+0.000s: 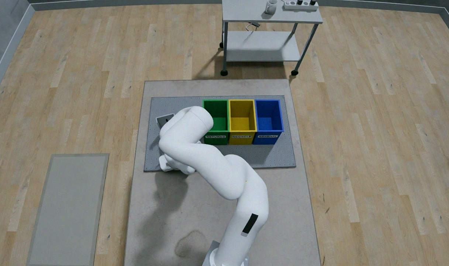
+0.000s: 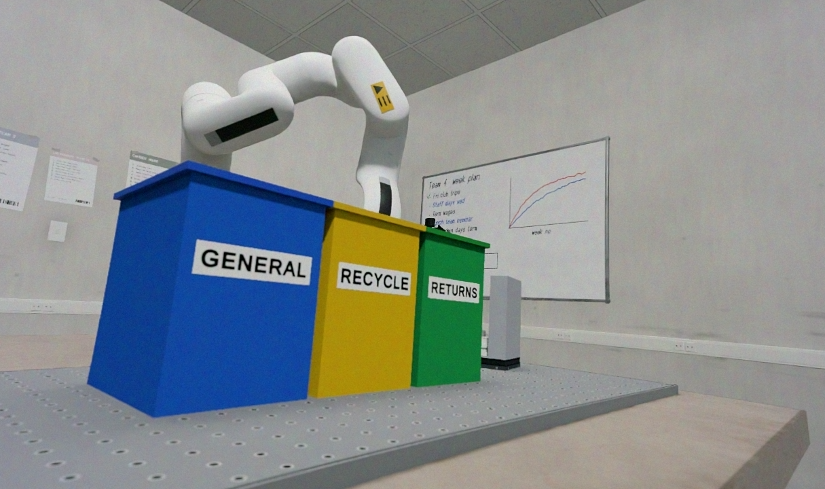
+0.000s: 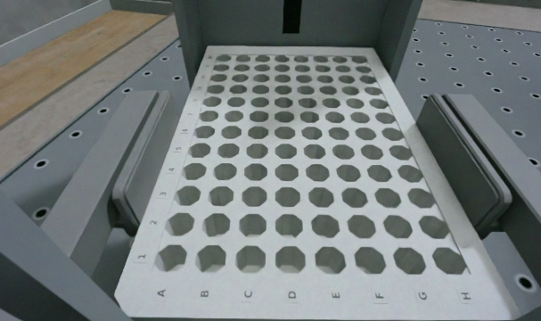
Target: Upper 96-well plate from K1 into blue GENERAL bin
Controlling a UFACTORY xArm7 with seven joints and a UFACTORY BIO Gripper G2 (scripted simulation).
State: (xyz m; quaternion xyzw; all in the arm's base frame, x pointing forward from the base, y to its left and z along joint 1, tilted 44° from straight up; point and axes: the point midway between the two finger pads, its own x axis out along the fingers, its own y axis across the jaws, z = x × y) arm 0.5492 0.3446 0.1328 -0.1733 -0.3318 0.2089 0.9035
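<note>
My gripper is now 100 mm short of the yellow recycle bin, 350 mm to the left of it and 40 mm below it. Also, from my hand: green returns bin: 90 mm ahead, 220 mm to the right, 40 mm above; then blue general bin: 110 mm ahead, 480 mm to the right, 40 mm above.
</note>
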